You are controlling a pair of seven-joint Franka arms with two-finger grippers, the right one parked.
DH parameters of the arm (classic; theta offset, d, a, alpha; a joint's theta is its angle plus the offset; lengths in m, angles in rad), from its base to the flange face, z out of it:
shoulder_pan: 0 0.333 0 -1.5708
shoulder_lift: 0 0 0 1.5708
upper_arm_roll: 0 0.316 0.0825 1.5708
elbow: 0 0 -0.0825 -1.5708
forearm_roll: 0 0.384 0 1.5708
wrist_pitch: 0 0 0.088 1.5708
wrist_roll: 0 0.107 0 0
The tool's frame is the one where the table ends.
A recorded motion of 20 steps. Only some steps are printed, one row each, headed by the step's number.
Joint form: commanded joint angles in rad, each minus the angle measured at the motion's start. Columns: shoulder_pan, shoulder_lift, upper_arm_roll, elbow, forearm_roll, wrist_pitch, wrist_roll.
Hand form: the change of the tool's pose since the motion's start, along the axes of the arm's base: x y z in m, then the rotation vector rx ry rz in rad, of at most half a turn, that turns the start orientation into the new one. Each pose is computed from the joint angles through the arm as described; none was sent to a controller.
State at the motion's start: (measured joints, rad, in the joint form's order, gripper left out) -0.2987 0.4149 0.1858 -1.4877 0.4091 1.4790 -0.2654
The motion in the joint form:
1: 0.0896 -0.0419 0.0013 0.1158 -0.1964 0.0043 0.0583
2: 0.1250 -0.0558 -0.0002 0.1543 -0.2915 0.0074 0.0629
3: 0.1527 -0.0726 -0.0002 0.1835 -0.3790 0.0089 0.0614
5: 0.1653 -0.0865 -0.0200 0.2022 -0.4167 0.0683 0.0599
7: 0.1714 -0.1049 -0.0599 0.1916 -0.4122 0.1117 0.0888
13: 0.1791 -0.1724 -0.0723 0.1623 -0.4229 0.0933 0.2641
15: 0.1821 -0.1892 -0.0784 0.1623 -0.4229 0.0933 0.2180
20: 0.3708 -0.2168 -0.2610 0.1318 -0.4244 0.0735 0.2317
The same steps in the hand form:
1: 0.0100 0.0333 0.0692 -0.2271 -0.1242 0.0773
2: 0.0114 0.0439 0.0930 -0.3258 -0.1781 0.1172
3: 0.0104 0.0515 0.1158 -0.4146 -0.2278 0.1523
5: 0.0157 0.0446 0.1369 -0.4666 -0.3137 0.1310
7: 0.0160 0.0281 0.1464 -0.4905 -0.3455 0.0611
13: -0.0037 0.0277 0.1735 -0.5424 -0.3144 -0.1112
15: -0.0082 0.0268 0.1839 -0.5386 -0.3428 -0.0735
20: -0.0180 0.0437 0.1845 -0.5793 -0.3209 -0.0639

